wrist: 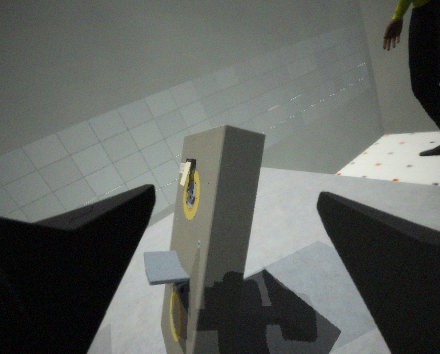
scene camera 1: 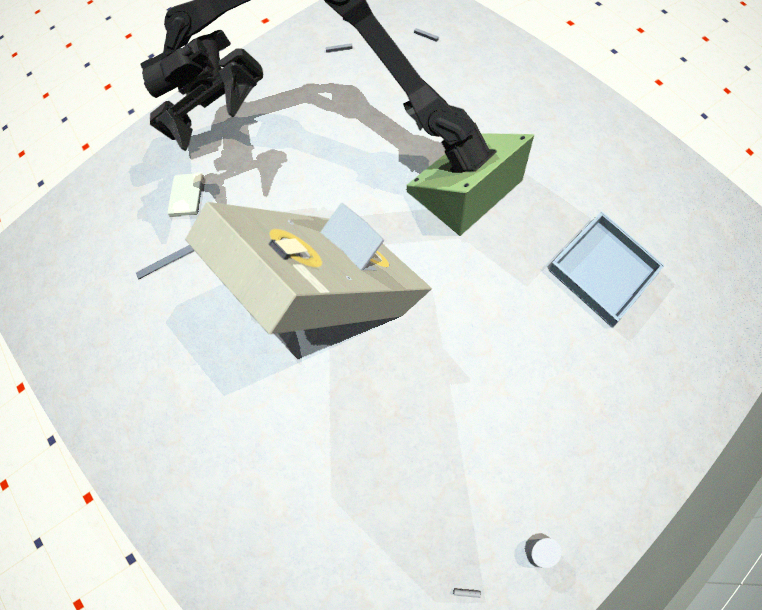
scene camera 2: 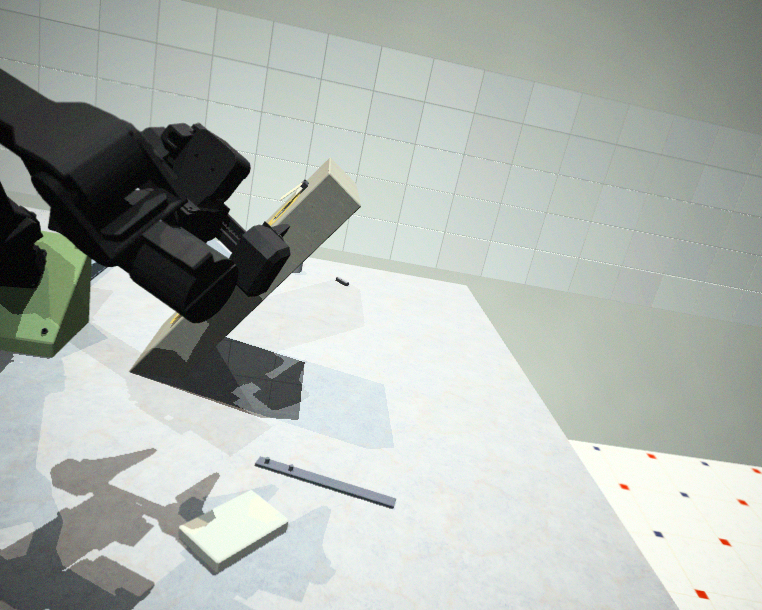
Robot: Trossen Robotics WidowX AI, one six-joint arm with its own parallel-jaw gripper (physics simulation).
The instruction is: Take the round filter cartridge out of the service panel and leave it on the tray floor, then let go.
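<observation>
The beige service panel (scene camera 1: 241,267) (scene camera 2: 317,216) (wrist: 227,165) stands tilted on the table. Its face has two yellow-ringed openings. At one ring (scene camera 1: 312,258) (wrist: 191,214) a small cream flap (scene camera 1: 292,246) (wrist: 185,173) stands out on a dark hinge, and grey detail shows inside in the wrist view. A blue-grey flap (scene camera 1: 352,235) (wrist: 167,267) stands open over the other ring (scene camera 1: 381,258) (wrist: 175,317). I cannot clearly make out the round filter cartridge in either opening. The blue-grey tray (scene camera 1: 606,270) is empty. My gripper (scene camera 1: 209,131) (wrist: 237,196) is wide open and empty, in the air apart from the panel.
A cream block (scene camera 1: 185,194) (scene camera 2: 233,527) and a grey bar (scene camera 1: 163,262) (scene camera 2: 330,483) lie near the panel. A white cylinder (scene camera 1: 544,552) stands far from it. The green arm base (scene camera 1: 498,184) (scene camera 2: 73,286) is between panel and tray. A person (wrist: 425,55) stands beyond the table.
</observation>
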